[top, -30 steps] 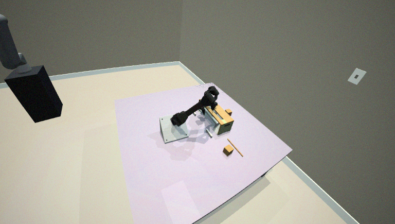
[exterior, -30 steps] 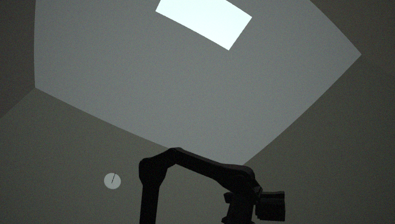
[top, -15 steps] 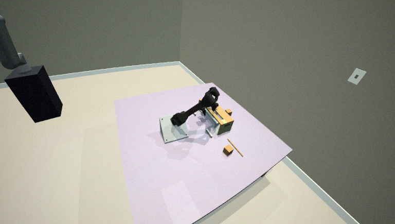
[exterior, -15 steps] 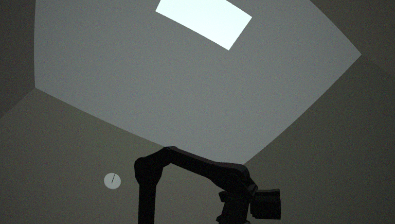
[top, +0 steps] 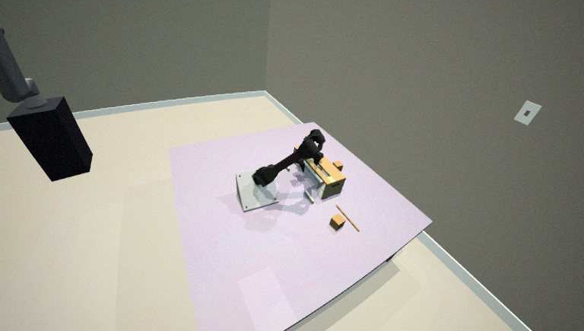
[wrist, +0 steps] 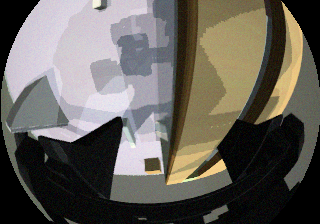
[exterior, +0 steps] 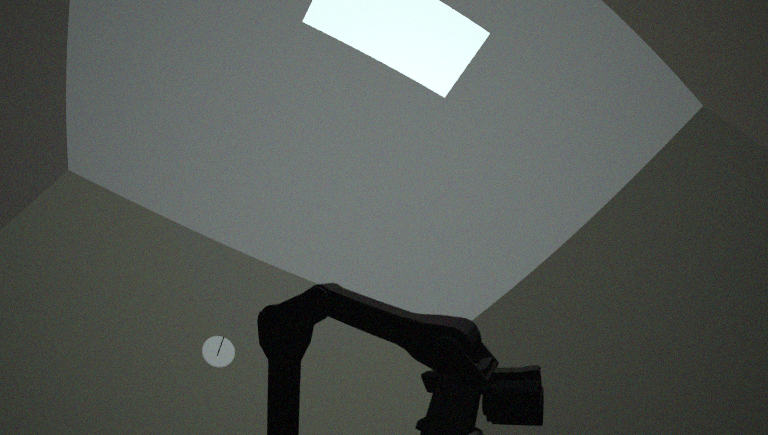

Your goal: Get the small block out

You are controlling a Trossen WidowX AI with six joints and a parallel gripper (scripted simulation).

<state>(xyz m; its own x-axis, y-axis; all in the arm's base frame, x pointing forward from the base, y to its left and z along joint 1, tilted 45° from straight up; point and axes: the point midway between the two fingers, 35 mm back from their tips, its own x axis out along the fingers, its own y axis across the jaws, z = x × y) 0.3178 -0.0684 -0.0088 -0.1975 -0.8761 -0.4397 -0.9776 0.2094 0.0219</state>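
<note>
Right now the wooden box is 40 mm ahead of my gripper tip, 10 mm to the left of it and 20 mm below it. Also, from my gripper tip: thin wooden stick: 10 mm ahead, 350 mm to the right, 80 mm below.
</note>
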